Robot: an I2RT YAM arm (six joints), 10 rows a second.
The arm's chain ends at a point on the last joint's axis. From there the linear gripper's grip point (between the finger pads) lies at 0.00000 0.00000 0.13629 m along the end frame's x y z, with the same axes.
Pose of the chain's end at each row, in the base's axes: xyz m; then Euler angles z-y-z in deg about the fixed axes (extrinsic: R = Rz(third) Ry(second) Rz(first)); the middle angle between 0 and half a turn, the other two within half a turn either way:
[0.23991 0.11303 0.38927 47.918 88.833 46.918]
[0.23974 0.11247 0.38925 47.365 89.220 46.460]
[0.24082 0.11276 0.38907 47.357 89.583 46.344]
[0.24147 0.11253 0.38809 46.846 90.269 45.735]
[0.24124 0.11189 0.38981 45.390 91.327 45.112]
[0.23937 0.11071 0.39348 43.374 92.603 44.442]
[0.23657 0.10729 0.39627 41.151 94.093 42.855]
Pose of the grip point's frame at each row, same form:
[0.33298 0.21255 0.39205 47.918 88.833 46.918]
[0.33362 0.21126 0.39111 47.365 89.220 46.460]
[0.33490 0.21136 0.39006 47.357 89.583 46.344]
[0.33660 0.21013 0.38745 46.846 90.269 45.735]
[0.33740 0.20842 0.38665 45.390 91.327 45.112]
[0.33658 0.20604 0.38729 43.374 92.603 44.442]
[0.33623 0.19975 0.38654 41.151 94.093 42.855]

